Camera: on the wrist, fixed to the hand. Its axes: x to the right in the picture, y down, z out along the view.
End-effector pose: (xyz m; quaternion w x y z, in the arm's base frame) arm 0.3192 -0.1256 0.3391 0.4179 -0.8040 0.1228 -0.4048
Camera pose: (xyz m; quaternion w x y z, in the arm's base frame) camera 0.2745 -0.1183 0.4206 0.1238 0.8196 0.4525 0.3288
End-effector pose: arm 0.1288 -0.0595 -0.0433 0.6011 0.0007 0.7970 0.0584
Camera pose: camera 0.0771 -0.1370 -0.0467 0.6422 -0.6365 0.3884 -0.1780
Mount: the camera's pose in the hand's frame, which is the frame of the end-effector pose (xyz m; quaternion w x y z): 0.0121 -0.0737 -0.0558 0.6847 -0.2185 -0.2413 -0.6520
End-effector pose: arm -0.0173 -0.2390 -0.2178 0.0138 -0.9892 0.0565 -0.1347
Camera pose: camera -0.0127 -0.1679 -0.1577 0.2809 0.7497 0.5802 -0.1498
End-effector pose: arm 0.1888 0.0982 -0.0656 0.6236 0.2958 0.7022 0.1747
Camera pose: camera 0.1190 0.0565 -0.1112 0.7750 -0.3494 0.4850 -0.2049
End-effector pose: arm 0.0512 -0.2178 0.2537 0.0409 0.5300 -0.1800 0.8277
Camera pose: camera 0.0169 -0.1316 0.2624 0.6401 0.6711 0.0316 0.3729
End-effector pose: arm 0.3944 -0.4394 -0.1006 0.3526 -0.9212 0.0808 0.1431
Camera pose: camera 0.4358 -0.4231 -0.0187 0.1530 -0.7260 -0.6617 0.1080
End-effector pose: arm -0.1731 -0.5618 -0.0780 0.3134 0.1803 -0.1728 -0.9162
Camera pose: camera -0.1953 -0.5260 -0.1612 0.3851 0.0534 -0.1238 0.9130
